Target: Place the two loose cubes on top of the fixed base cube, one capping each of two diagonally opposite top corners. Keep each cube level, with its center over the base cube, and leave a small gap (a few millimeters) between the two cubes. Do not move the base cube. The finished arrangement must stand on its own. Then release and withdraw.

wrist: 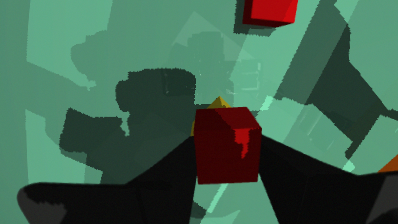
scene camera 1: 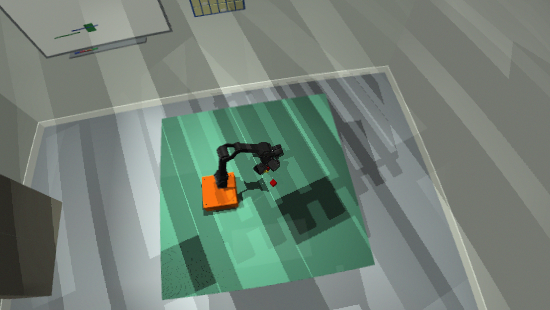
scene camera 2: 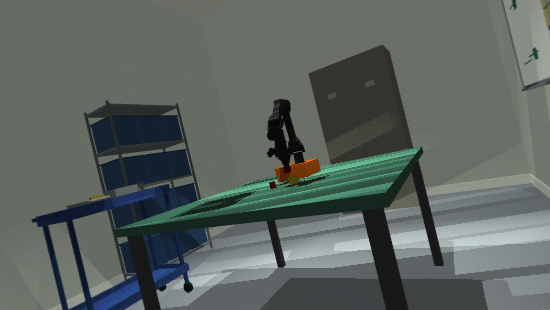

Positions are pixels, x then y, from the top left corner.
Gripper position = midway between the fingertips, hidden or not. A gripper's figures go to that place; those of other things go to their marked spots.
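My gripper (wrist: 224, 142), 0.11 m from the lens. Red cube (wrist: 227, 141), 0.09 m from the lens.
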